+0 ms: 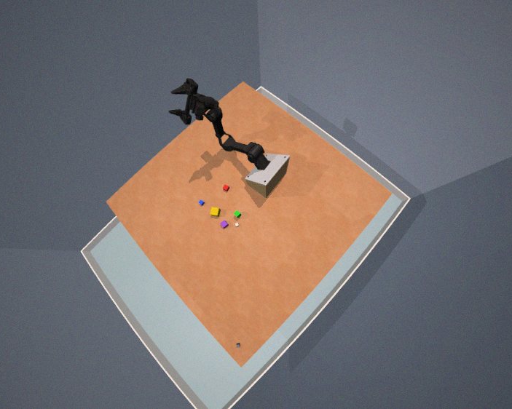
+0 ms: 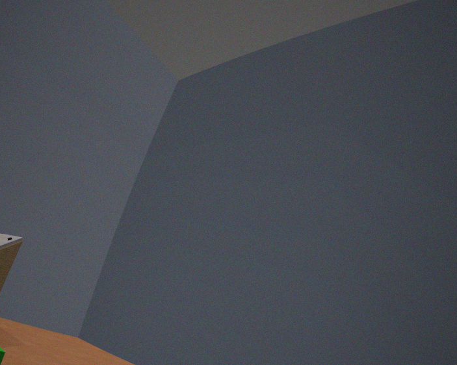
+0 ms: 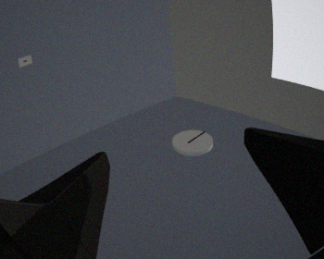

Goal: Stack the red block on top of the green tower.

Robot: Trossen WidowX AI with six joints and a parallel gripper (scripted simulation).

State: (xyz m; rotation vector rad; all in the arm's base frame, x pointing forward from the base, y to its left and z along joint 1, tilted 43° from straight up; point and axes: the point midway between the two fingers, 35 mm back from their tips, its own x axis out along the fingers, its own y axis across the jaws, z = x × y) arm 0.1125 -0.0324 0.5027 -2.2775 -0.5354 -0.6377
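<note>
The red block is 49 cm below my gripper tip, 23 cm to the left of it and 9 cm ahead of it. Also, from my gripper tip: blue block (49 cm below, 24 cm ahead, 16 cm to the left); purple block (49 cm below, 36 cm to the left, 27 cm ahead); yellow block (48 cm below, 27 cm to the left, 24 cm ahead).
</note>
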